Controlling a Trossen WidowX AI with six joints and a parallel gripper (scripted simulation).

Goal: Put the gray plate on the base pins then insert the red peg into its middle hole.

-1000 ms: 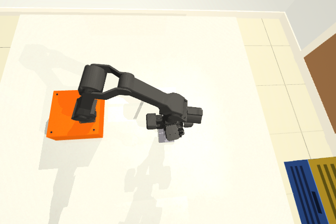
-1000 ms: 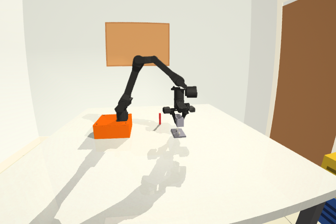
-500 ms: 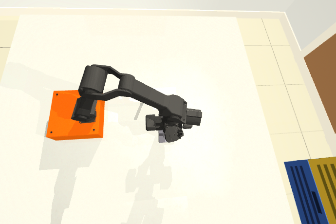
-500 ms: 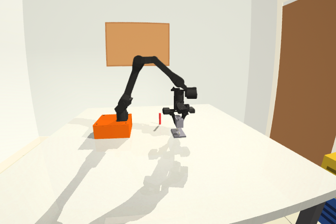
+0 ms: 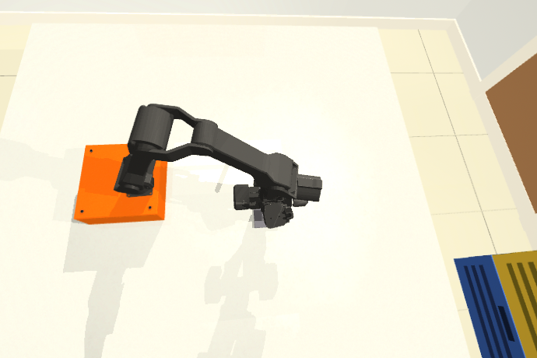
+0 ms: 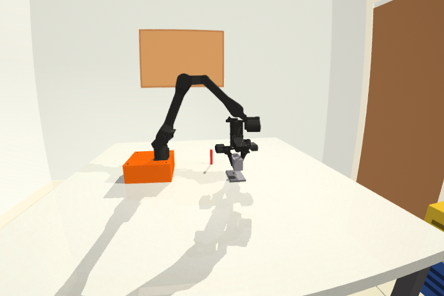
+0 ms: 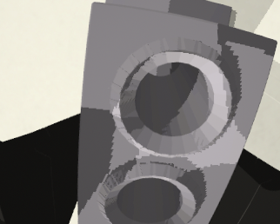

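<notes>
Now: gripper tip 4 cm above the gray base. Also, from my gripper tip: gray plate (3 cm above); red peg (18 cm to the left, 9 cm behind, 1 cm below).
</notes>
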